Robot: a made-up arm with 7 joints. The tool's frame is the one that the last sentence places.
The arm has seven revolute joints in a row. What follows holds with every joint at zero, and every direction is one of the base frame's.
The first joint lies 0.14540 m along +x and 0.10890 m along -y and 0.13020 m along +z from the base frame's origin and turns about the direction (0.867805, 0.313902, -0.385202).
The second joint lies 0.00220 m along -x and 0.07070 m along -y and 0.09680 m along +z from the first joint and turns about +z.
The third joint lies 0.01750 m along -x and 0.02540 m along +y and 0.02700 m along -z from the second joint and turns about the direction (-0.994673, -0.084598, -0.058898).
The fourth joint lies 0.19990 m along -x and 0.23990 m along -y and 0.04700 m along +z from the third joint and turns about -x.
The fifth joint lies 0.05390 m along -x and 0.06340 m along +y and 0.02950 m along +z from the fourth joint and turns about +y.
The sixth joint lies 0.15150 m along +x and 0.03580 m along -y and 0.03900 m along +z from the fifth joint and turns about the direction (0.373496, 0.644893, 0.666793).
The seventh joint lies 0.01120 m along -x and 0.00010 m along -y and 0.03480 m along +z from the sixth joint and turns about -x.
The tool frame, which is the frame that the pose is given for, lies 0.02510 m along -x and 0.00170 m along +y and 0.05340 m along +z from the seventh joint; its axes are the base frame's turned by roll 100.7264, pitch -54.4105 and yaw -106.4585 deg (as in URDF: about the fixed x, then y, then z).
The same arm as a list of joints. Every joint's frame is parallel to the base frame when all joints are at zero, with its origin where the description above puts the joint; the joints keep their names.
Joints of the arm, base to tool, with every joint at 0 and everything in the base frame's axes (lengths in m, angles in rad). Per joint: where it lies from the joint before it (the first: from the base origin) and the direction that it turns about. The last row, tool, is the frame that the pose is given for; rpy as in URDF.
joint 1: axis 0.867805 0.313902 -0.385202 origin 0.1454 -0.1089 0.1302
joint 2: axis 0 0 1 origin -0.0022 -0.0707 0.0968
joint 3: axis -0.994673 -0.084598 -0.058898 origin -0.0175 0.0254 -0.0270
joint 4: axis -1 0 0 origin -0.1999 -0.2399 0.0470
joint 5: axis 0 1 0 origin -0.0539 0.0634 0.0295
joint 6: axis 0.373496 0.644893 0.666793 origin 0.1515 -0.0358 0.0390
joint 7: axis -1 0 0 origin -0.0112 -0.0001 0.0348
tool: origin -0.0251 0.0017 0.0534 rpy 1.7580 -0.9496 -1.8581

